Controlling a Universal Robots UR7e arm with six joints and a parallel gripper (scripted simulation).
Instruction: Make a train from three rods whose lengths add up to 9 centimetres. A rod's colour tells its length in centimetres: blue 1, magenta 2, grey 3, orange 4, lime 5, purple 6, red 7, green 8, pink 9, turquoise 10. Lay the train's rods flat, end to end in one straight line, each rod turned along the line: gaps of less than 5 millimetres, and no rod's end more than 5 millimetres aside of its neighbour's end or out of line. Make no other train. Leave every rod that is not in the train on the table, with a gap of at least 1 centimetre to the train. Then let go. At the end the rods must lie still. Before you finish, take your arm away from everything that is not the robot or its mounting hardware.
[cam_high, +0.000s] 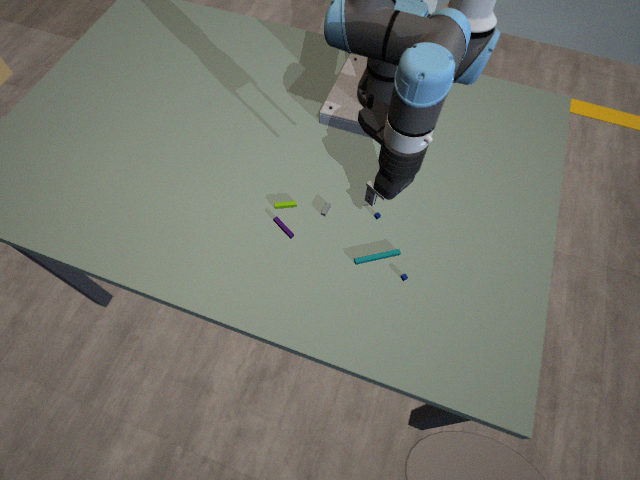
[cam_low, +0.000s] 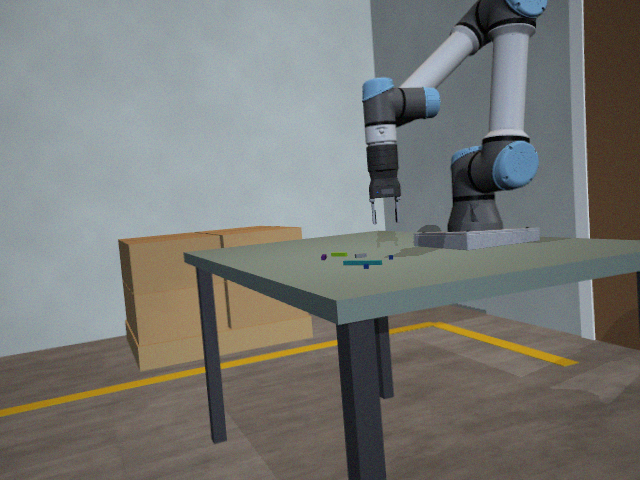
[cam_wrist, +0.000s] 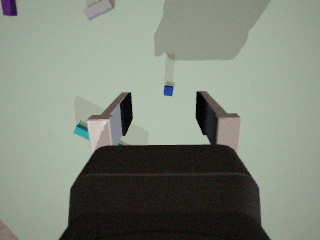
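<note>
Right now the grey rod is 10 cm to the right of my hand, 10 cm below it and 3 cm ahead of it. From my hand the other things lie so: lime rod 19 cm to the right, 10 cm below, 6 cm ahead; purple rod 17 cm to the right, 11 cm ahead, 10 cm below; turquoise rod 10 cm below, 9 cm ahead, 4 cm to the left.
</note>
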